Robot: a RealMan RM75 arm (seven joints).
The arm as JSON. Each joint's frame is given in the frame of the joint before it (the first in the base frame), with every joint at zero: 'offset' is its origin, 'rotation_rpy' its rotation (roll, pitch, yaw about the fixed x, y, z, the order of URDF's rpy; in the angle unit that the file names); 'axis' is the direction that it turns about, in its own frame. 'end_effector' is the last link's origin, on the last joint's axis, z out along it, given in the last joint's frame.
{
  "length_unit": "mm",
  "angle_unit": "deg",
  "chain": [
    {
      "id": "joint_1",
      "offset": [
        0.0,
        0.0,
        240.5
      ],
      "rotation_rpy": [
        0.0,
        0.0,
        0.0
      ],
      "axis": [
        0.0,
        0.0,
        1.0
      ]
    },
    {
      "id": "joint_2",
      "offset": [
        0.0,
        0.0,
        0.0
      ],
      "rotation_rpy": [
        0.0,
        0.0,
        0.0
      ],
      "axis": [
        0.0,
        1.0,
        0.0
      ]
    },
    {
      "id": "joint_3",
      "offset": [
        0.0,
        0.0,
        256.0
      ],
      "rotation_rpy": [
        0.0,
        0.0,
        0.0
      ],
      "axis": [
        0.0,
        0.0,
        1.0
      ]
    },
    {
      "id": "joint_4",
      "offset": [
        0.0,
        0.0,
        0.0
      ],
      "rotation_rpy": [
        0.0,
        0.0,
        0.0
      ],
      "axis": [
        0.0,
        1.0,
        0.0
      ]
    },
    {
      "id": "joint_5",
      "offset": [
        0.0,
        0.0,
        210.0
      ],
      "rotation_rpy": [
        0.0,
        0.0,
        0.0
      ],
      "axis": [
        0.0,
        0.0,
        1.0
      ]
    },
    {
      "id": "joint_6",
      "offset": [
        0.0,
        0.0,
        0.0
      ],
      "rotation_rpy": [
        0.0,
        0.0,
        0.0
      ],
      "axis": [
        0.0,
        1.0,
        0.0
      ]
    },
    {
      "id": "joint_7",
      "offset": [
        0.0,
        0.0,
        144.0
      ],
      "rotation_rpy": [
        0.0,
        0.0,
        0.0
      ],
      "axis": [
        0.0,
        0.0,
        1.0
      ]
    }
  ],
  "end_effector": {
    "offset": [
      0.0,
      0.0,
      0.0
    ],
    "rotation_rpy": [
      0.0,
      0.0,
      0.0
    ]
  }
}
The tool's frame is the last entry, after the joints.
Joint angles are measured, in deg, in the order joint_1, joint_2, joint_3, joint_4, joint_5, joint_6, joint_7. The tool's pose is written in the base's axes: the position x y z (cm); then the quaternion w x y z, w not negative. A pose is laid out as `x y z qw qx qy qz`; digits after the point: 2 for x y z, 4 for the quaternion.
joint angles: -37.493, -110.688, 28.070, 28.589, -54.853, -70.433, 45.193
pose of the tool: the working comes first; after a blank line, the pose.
Where each joint sits with the arm in this pose, in the base's axes (m; each line is computed from the numbers above, not from the rounded line before):
joint_1: 0.0000 0.0000 0.2405
joint_2: 0.0000 0.0000 0.2405
joint_3: -0.1900 0.1458 0.1501
joint_4: -0.1900 0.1458 0.1501
joint_5: -0.3230 0.3074 0.1679
joint_6: -0.3230 0.3074 0.1679
joint_7: -0.3097 0.3936 0.0533
the tool: -0.3097 0.3936 0.0533

-30.97 39.36 5.33 0.1933 -0.6811 -0.6587 -0.2546
